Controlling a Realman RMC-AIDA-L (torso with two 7-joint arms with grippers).
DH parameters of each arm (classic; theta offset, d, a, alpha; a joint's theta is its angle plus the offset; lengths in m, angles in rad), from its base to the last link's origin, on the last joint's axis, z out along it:
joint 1: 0 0.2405 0 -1.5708
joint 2: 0 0 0 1.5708
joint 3: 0 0.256 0 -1.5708
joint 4: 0 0 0 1.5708
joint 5: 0 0.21 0 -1.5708
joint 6: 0 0 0 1.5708
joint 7: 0 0.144 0 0
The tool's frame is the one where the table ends.
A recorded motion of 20 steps. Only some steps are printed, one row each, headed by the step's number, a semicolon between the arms.
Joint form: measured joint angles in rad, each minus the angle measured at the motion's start. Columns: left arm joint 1, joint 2, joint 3, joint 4, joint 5, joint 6, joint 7; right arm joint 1, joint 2, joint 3, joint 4, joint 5, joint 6, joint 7.
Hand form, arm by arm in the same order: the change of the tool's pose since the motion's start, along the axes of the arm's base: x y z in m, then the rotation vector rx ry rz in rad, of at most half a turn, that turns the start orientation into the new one. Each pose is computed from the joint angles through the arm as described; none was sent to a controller.
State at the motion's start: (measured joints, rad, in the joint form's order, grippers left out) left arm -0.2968 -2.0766 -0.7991 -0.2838 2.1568 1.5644 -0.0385; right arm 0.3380 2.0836 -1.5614 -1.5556 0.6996 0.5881 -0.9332
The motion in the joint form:
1: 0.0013 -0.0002 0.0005 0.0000 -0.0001 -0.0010 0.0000; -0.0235 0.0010 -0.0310 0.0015 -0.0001 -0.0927 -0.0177
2: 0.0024 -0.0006 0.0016 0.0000 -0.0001 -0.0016 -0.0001; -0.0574 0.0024 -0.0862 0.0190 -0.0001 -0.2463 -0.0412
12: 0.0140 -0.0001 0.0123 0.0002 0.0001 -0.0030 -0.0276; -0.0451 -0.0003 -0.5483 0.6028 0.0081 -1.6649 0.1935
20: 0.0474 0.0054 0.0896 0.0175 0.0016 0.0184 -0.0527; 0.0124 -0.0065 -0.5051 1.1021 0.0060 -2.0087 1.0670
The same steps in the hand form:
1: -0.0004 -0.0004 -0.0002 -0.0011 -0.0001 0.0018; -0.0007 -0.0008 0.0012 0.0575 0.0040 0.0316
2: -0.0006 -0.0007 -0.0006 -0.0026 -0.0003 0.0028; 0.0000 -0.0028 0.0001 0.1428 0.0120 0.0734
12: -0.0032 -0.0046 -0.0023 -0.0207 -0.0221 0.0030; 0.0323 -0.0484 -0.0307 0.7029 0.3218 0.3602
20: -0.0087 -0.0201 -0.0096 -0.0810 -0.0085 -0.0122; 0.1278 -0.0675 -0.0136 0.5924 0.8808 0.2070

